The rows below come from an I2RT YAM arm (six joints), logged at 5 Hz.
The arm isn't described. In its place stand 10 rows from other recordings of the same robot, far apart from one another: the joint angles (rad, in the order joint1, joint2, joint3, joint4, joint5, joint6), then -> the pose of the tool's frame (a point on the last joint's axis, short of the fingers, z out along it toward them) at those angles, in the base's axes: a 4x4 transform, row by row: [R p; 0 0 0 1], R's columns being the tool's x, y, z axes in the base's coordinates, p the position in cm.
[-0.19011, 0.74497, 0.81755, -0.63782, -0.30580, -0.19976] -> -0.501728 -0.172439 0.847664 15.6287; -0.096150 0.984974 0.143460 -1.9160; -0.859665 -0.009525 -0.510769 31.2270; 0 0 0 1
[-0.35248, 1.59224, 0.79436, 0.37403, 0.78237, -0.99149] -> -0.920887 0.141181 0.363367 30.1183; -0.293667 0.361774 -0.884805 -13.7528; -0.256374 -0.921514 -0.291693 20.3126; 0 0 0 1
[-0.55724, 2.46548, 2.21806, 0.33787, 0.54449, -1.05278] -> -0.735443 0.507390 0.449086 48.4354; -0.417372 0.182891 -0.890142 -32.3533; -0.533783 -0.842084 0.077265 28.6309; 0 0 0 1
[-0.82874, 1.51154, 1.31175, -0.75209, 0.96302, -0.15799] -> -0.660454 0.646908 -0.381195 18.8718; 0.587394 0.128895 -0.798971 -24.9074; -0.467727 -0.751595 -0.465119 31.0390; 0 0 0 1
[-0.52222, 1.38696, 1.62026, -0.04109, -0.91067, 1.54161] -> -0.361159 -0.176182 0.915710 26.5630; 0.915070 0.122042 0.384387 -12.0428; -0.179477 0.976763 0.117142 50.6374; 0 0 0 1
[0.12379, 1.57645, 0.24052, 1.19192, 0.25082, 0.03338] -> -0.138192 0.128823 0.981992 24.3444; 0.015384 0.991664 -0.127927 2.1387; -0.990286 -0.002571 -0.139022 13.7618; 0 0 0 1
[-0.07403, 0.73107, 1.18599, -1.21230, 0.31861, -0.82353] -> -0.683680 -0.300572 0.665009 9.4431; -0.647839 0.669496 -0.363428 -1.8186; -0.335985 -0.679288 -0.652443 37.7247; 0 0 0 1
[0.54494, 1.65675, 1.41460, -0.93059, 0.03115, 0.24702] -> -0.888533 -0.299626 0.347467 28.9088; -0.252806 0.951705 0.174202 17.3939; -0.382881 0.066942 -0.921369 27.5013; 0 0 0 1
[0.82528, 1.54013, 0.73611, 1.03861, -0.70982, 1.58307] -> -0.989115 -0.145550 0.021596 20.2287; 0.046704 -0.171372 0.984099 25.3304; -0.139535 0.974396 0.176304 26.6047; 0 0 0 1
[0.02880, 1.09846, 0.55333, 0.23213, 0.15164, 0.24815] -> -0.270065 0.187262 0.944456 24.4428; 0.235113 0.964037 -0.123914 0.1662; -0.933695 0.188589 -0.304381 23.9238; 0 0 0 1
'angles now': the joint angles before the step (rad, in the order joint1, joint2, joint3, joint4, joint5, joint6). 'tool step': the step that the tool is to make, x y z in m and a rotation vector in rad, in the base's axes. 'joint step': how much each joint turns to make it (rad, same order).
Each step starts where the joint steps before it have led.
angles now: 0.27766 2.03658 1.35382 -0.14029 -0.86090 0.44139
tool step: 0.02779 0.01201 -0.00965 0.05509 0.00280 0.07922
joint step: 0.00422 0.13032 0.15931 -0.04072 -0.09029 -0.03079
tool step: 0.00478 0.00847 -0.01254 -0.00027 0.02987 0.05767
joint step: 0.01298 0.06066 0.06218 -0.07224 -0.03512 -0.05095
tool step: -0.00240 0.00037 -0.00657 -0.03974 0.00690 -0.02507
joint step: 0.00426 0.00134 -0.01749 0.00239 0.04640 0.00218
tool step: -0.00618 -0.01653 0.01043 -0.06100 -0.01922 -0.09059
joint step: -0.02620 -0.06784 -0.06351 0.01182 0.08996 0.01911
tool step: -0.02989 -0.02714 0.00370 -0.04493 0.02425 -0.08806
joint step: -0.03959 -0.13408 -0.18554 0.03345 0.05922 0.02286
